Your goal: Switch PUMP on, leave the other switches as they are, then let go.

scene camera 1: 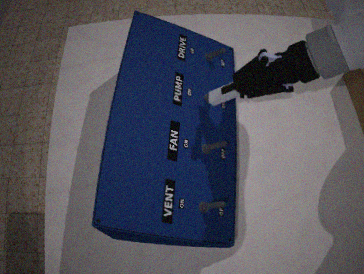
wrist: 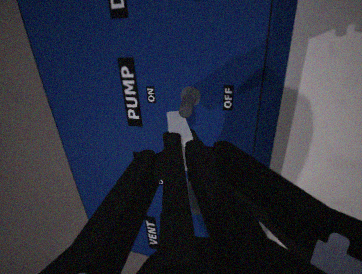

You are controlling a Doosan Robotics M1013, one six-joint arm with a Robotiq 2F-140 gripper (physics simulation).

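Places are measured from the arm's base along level axes (x left, y ahead, z down), in centimetres.
Pixels of known places: gripper, fingertip midpoint: point(scene camera 1: 211, 99) point(wrist: 175, 123).
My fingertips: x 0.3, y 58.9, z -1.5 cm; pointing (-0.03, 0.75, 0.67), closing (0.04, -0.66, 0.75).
Note:
For each thing: its top centre in the pictures, then the offset to it from my fingertips. Level surfaces: height alone.
- PUMP switch at its top centre: point(wrist: 172, 110) dz -1.3, dx -1.9, dy -1.2 cm
- DRIVE switch at its top centre: point(scene camera 1: 217, 48) dz -0.7, dx -13.9, dy -2.6 cm
- FAN switch at its top centre: point(wrist: 183, 206) point(scene camera 1: 217, 141) dz -0.7, dx +10.0, dy -0.4 cm
- VENT switch at its top centre: point(scene camera 1: 215, 203) dz -0.7, dx +22.0, dy +0.7 cm
- pale surface at its surface level: dz +12.3 cm
The blue switch panel point(scene camera 1: 145, 115) point(wrist: 75, 100) carries four switches. In the wrist view, the PUMP switch point(wrist: 188, 102) is a short grey lever between its ON and OFF labels. Its tip points down the picture and slightly to the ON side; I cannot tell whether it is switched on. In the scene view the fingers mostly hide it. The DRIVE switch point(scene camera 1: 215, 55), FAN switch point(scene camera 1: 215, 147) and VENT switch point(scene camera 1: 213, 206) lean toward OFF. My gripper point(scene camera 1: 215, 97) point(wrist: 175, 123) is shut and empty, its pale fingertips right beside the PUMP lever's tip; contact is unclear.
The panel rests on a pale surface point(scene camera 1: 285, 165). The arm reaches in from the upper right in the scene view, between the DRIVE and FAN levers. The gripper's shadow falls on the panel around the FAN lever.

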